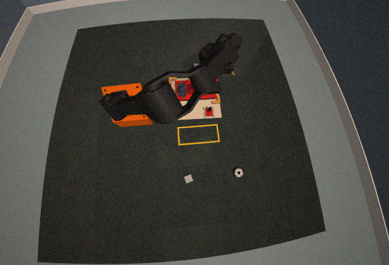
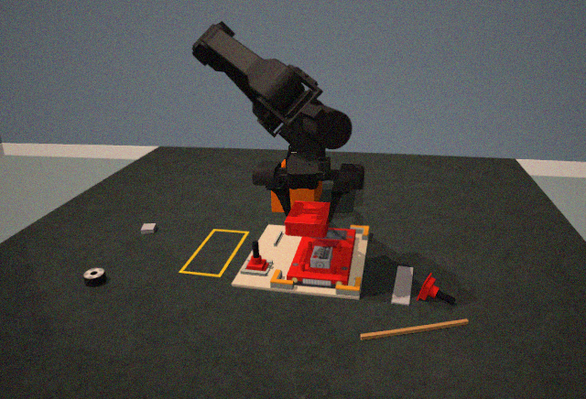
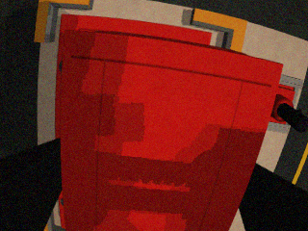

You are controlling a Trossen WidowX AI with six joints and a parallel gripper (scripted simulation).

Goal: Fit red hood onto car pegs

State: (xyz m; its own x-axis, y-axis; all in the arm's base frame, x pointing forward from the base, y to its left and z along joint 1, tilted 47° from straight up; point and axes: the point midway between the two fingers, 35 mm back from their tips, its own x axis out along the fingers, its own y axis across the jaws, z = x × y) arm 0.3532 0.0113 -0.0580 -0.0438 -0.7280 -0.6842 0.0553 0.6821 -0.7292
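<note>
My gripper tip is 8 cm above the grey engine block and 3 cm to the right of it. The rest, counted from my gripper tip: wooden stick 18 cm to the left, 16 cm ahead, 11 cm below; white bar 17 cm to the left, 11 cm below, 3 cm ahead; red hood 1 cm above.
</note>
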